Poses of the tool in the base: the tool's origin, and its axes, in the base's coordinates. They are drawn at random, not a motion.
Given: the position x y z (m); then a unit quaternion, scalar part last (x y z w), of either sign.
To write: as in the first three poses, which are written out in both.
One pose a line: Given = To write
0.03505 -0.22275 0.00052 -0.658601 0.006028 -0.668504 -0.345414 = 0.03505 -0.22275 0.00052 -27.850 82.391 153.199
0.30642 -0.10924 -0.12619 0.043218 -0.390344 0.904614 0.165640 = 0.30642 -0.10924 -0.12619 -94.058 46.249 -106.694
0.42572 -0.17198 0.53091 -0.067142 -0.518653 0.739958 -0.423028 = 0.42572 -0.17198 0.53091 -67.620 63.065 -52.868
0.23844 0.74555 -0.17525 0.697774 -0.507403 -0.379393 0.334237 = 0.23844 0.74555 -0.17525 -174.644 119.255 77.403
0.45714 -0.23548 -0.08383 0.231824 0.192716 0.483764 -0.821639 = 0.45714 -0.23548 -0.08383 99.248 35.091 -160.226
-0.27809 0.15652 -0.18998 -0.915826 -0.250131 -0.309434 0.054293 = -0.27809 0.15652 -0.18998 25.228 143.380 174.676
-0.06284 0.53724 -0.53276 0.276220 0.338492 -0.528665 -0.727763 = -0.06284 0.53724 -0.53276 176.780 51.811 -104.789
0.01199 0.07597 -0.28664 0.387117 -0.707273 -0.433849 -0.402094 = 0.01199 0.07597 -0.28664 75.869 107.469 18.482
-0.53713 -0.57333 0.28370 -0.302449 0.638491 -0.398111 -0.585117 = -0.53713 -0.57333 0.28370 -120.422 89.902 -171.115
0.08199 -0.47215 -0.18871 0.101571 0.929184 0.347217 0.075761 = 0.08199 -0.47215 -0.18871 71.453 138.366 83.930
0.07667 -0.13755 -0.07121 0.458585 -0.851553 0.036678 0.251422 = 0.07667 -0.13755 -0.07121 -143.396 150.561 159.996
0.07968 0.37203 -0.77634 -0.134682 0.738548 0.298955 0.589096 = 0.07968 0.37203 -0.77634 37.242 97.307 16.572
